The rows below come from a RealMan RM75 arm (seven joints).
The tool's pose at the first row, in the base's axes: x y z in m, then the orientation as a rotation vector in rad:
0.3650, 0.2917, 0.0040, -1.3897, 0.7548, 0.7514
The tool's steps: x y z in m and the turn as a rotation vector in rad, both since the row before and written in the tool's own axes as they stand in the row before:
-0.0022, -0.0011, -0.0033, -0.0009, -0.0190, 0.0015
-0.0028, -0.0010, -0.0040, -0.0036, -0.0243, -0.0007
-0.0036, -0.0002, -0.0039, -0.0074, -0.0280, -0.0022
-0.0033, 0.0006, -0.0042, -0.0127, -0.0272, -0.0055
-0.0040, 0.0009, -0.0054, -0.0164, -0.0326, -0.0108
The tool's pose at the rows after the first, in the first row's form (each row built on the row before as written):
0.3646, 0.2883, 0.0063, -1.3812, 0.7408, 0.7652
0.3638, 0.2842, 0.0090, -1.3731, 0.7202, 0.7818
0.3620, 0.2801, 0.0118, -1.3669, 0.6944, 0.8012
0.3598, 0.2756, 0.0138, -1.3664, 0.6651, 0.8196
0.3571, 0.2698, 0.0160, -1.3676, 0.6264, 0.8386

